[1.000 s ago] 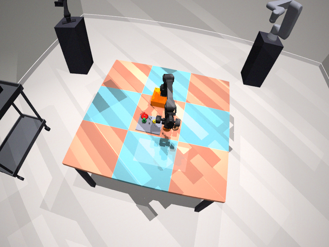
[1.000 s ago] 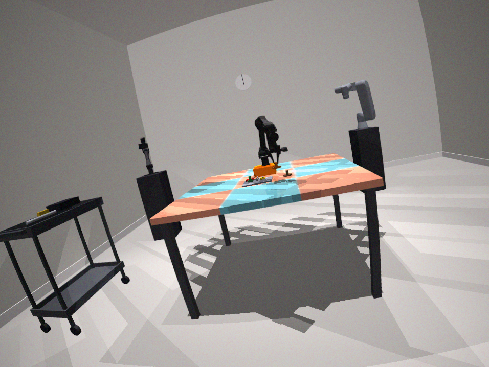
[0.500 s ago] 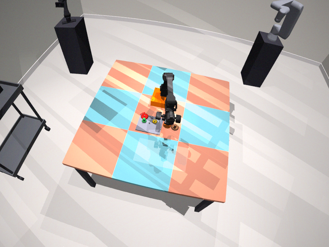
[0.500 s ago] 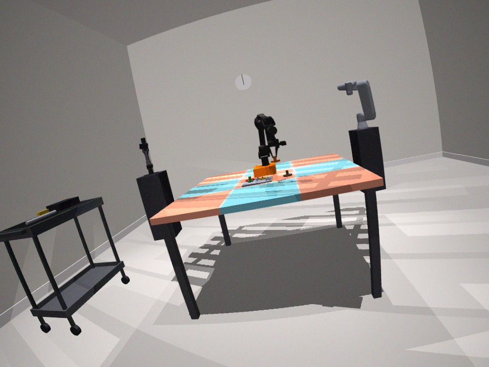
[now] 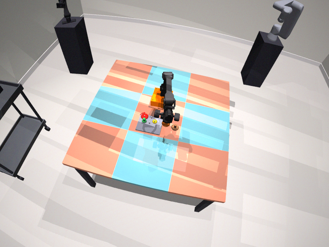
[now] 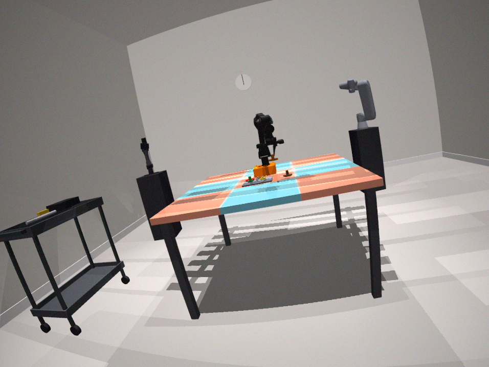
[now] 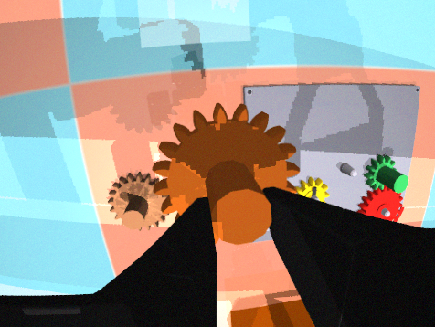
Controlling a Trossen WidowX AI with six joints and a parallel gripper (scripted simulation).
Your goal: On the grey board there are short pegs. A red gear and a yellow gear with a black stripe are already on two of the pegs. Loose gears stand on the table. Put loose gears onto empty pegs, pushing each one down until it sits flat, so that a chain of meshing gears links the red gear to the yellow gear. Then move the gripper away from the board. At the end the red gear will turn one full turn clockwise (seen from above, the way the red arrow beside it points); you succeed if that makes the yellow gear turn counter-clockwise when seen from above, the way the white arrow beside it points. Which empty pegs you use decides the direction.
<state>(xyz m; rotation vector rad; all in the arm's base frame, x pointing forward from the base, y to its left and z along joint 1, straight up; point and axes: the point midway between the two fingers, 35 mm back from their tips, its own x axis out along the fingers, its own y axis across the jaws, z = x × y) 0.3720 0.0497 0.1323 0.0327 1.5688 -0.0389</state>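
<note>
Now: gripper tip 190 mm to the left of the green gear, 140 mm above it and 80 mm past it. Round my gripper tip: brown gear (150 mm below, 80 mm to the left, 60 mm behind); then orange gear (10 mm below); then yellow gear (150 mm below, 100 mm to the right, 90 mm behind).
</note>
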